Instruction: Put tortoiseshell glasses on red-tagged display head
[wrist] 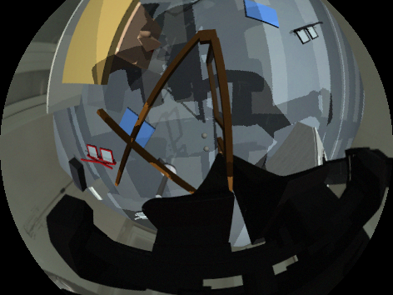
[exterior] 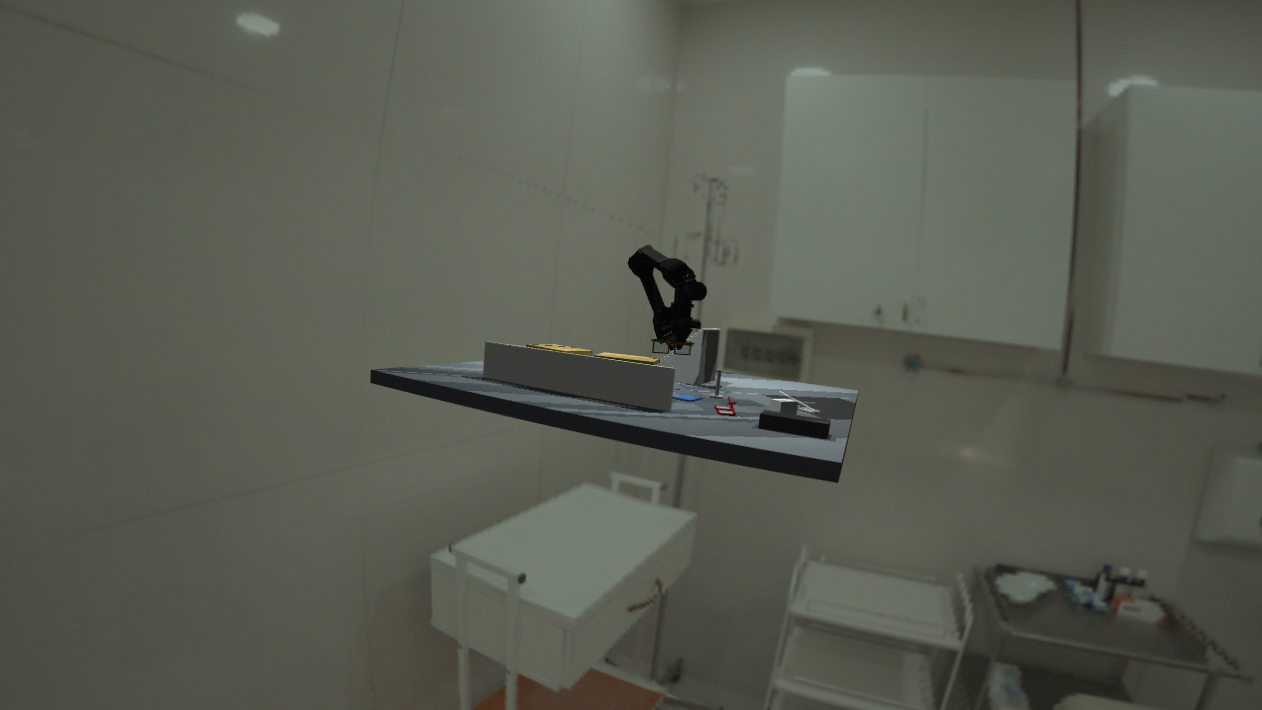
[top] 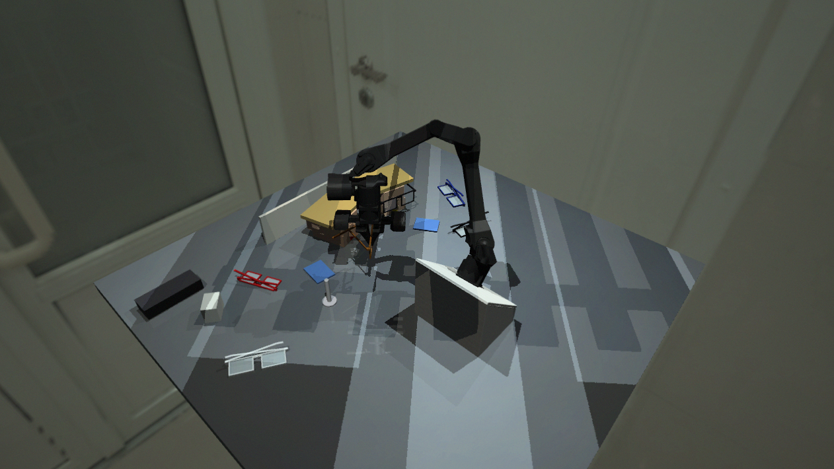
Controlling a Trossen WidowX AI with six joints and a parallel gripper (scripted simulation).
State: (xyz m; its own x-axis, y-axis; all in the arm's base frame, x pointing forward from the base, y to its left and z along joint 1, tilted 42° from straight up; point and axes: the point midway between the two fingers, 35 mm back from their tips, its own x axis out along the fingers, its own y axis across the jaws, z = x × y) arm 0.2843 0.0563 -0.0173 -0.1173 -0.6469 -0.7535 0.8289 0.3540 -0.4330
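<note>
Now: gripper tip 14 cm to the right of the round-based stand, 10 cm above it and 4 cm short of it. Round my gripper tip: black box (41 cm ahead, 38 cm to the left, 11 cm below); beige block (35 cm to the left, 26 cm ahead, 10 cm below).
</note>
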